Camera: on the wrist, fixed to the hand. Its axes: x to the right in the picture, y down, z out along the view.
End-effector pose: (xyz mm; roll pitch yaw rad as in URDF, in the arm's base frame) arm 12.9 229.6 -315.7 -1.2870 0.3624 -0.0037
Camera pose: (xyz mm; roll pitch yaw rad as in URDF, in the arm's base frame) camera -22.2 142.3 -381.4 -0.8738 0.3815 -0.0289
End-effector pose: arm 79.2 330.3 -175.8 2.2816 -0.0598 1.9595
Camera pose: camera 39.6 297.5 -73.2 2.7030 -0.0869 1.9729
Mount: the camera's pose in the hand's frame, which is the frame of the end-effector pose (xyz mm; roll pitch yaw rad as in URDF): -9.2 46.3 -104.6 0.4225 0.0278 0.0119
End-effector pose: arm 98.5 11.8 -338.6 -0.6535 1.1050 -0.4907
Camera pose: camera -5.4 36.9 -380.3 -0.2470 1.1342 -0.5083
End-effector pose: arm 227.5 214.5 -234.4 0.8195 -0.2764 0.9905
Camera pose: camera 137.9 274.9 -273.0 1.2339 -0.2660 1.0200
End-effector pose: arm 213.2 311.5 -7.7 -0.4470 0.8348 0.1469
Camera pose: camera 123.8 294.8 -77.6 -0.0262 0.8650 0.1449
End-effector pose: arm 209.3 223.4 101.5 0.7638 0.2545 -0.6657
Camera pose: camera 259.0 318.9 61.7 1.1936 0.2662 -0.6369
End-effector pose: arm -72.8 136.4 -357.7 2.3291 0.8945 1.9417
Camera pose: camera -141.6 191.8 -284.5 2.7657 0.8667 1.9602
